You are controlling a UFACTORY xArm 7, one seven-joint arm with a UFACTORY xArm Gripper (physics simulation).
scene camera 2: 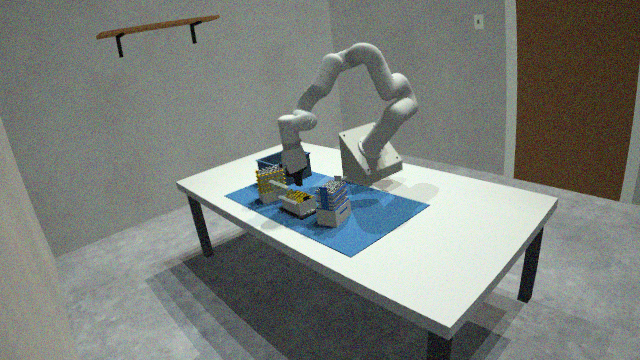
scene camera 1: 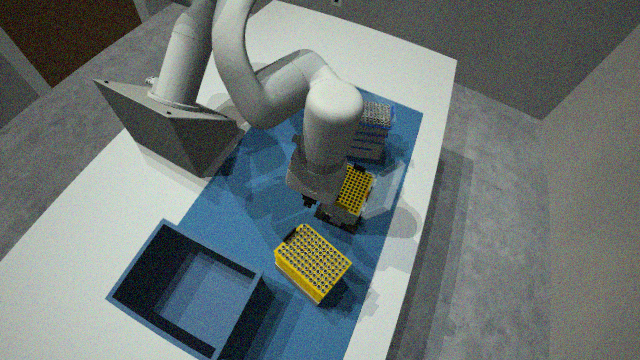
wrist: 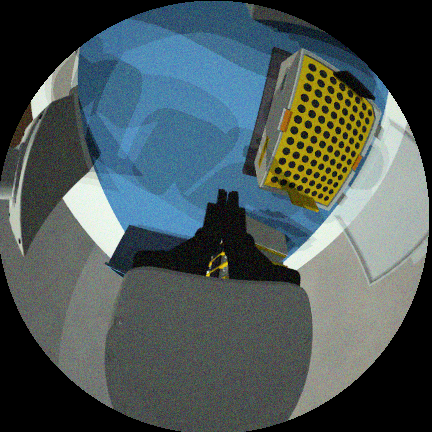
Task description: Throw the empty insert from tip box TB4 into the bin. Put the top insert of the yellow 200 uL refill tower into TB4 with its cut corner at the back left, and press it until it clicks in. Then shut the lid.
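My gripper [scene camera 1: 308,202] [scene camera 2: 298,183] [wrist: 225,202] is shut and empty, above the mat beside tip box TB4. TB4 [scene camera 2: 299,206] [wrist: 281,112] stands in a dark holder and holds a yellow insert [scene camera 1: 357,187] [wrist: 320,135] with dark holes; a yellow tab shows at its end nearest the fingers in the wrist view. Its clear lid [scene camera 1: 387,192] [wrist: 387,205] stands open. The yellow refill tower [scene camera 1: 312,260] [scene camera 2: 270,184] has grey-rimmed holes in its top insert; the wrist view hides most of it behind the fingers. The bin [scene camera 1: 200,295] [scene camera 2: 270,161] [wrist: 150,245] shows a bare floor.
A blue-banded refill tower [scene camera 1: 372,117] [scene camera 2: 334,202] stands on the blue mat [scene camera 1: 220,210] [scene camera 2: 380,210], on the far side of TB4 from the yellow tower. The arm's grey slanted base [scene camera 1: 170,130] [scene camera 2: 367,155] stands on the white table [scene camera 2: 475,240] beside the mat.
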